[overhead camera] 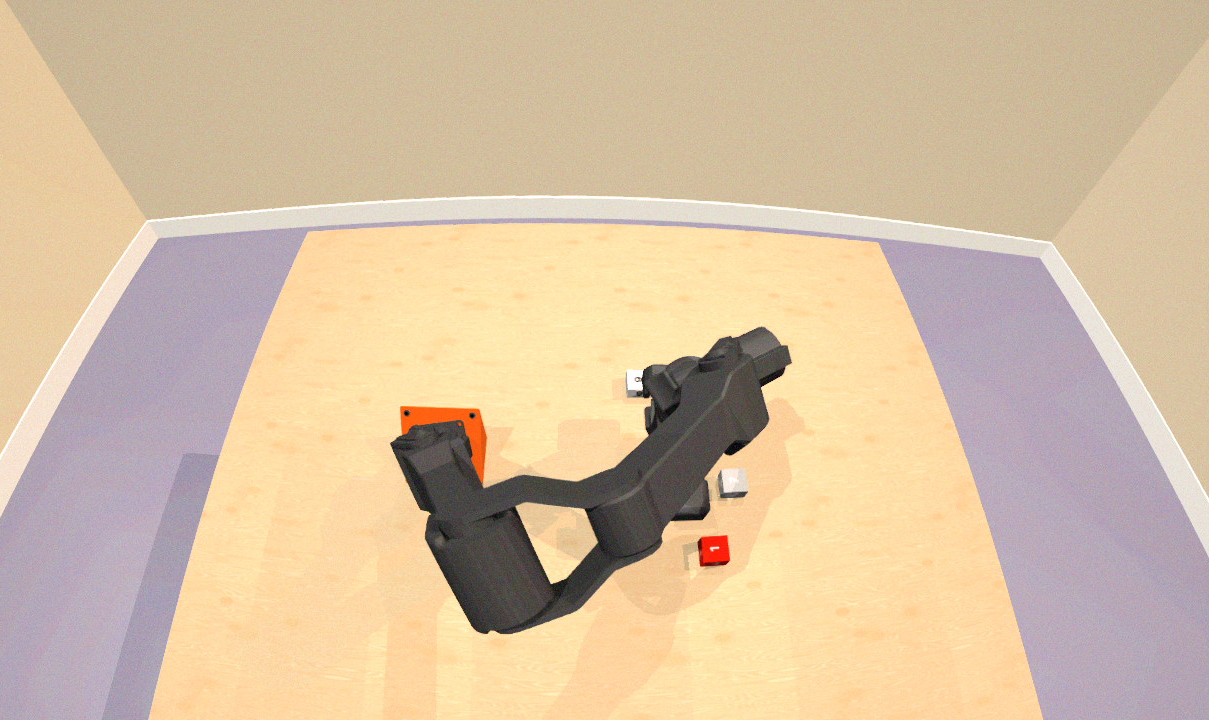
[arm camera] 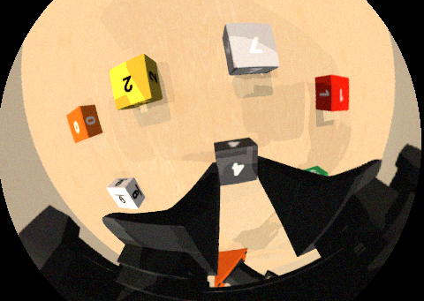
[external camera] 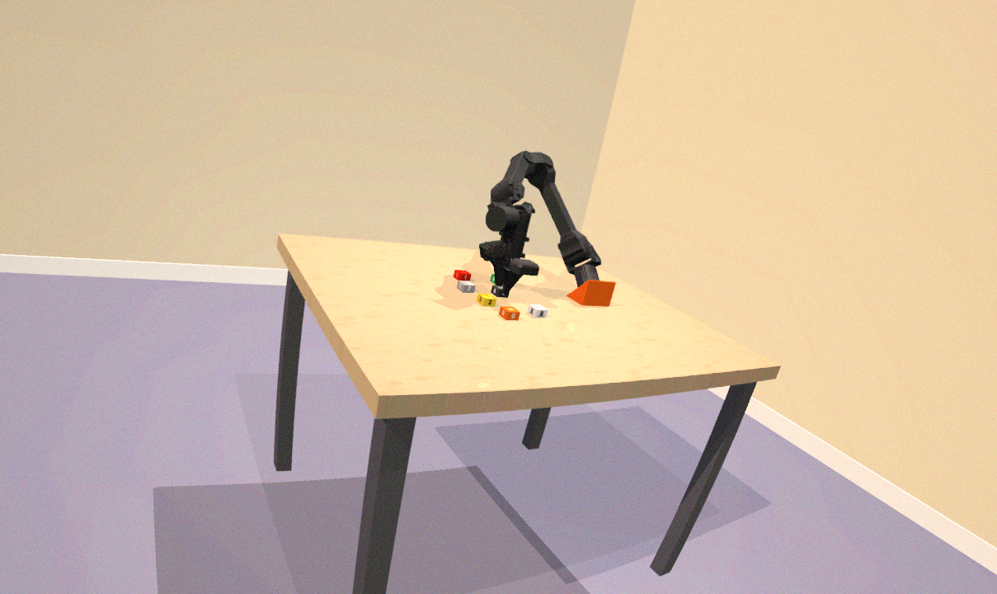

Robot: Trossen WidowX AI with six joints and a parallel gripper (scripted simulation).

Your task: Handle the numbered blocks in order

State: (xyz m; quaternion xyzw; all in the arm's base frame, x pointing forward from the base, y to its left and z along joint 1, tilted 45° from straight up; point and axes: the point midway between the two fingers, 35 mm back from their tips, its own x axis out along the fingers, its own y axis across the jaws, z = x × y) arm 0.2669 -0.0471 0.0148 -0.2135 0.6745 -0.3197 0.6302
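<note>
My gripper tip is right at the dark block. From my gripper tip the other things lie so: green block (9 cm to the right, 6 cm behind); grey block (8 cm ahead, 3 cm to the right); yellow block (9 cm ahead, 6 cm to the left).
</note>
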